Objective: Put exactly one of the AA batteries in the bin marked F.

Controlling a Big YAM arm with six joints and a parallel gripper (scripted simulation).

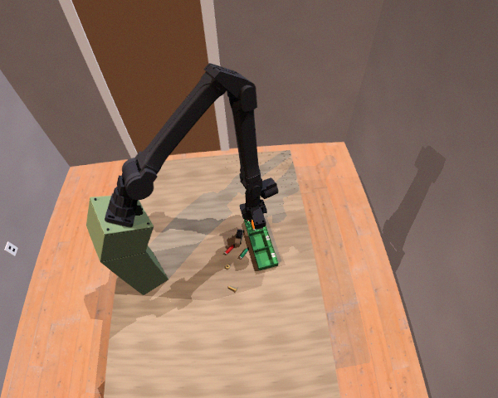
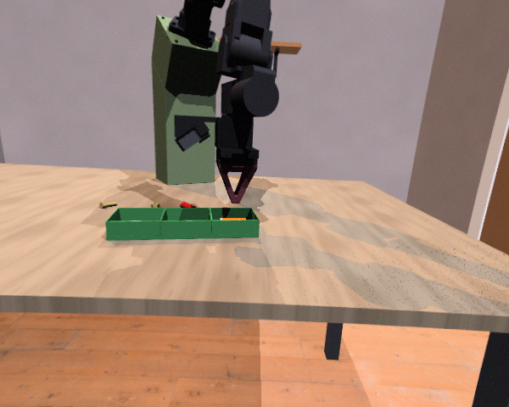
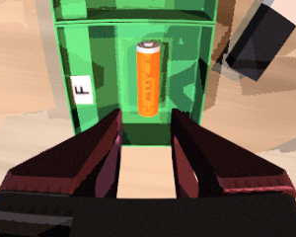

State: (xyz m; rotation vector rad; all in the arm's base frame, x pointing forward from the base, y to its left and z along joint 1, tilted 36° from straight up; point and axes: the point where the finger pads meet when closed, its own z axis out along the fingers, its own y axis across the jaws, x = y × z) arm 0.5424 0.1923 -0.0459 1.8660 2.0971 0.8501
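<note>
Right now my hand is 50 mm above the orange AA battery. From my hand the other things lie so: black-and-white block: 70 mm behind, 60 mm to the right, 60 mm below; then green battery: 50 mm behind, 130 mm to the right, 60 mm below; then green three-compartment bin: 20 mm ahead, 80 mm to the right, 50 mm below.
</note>
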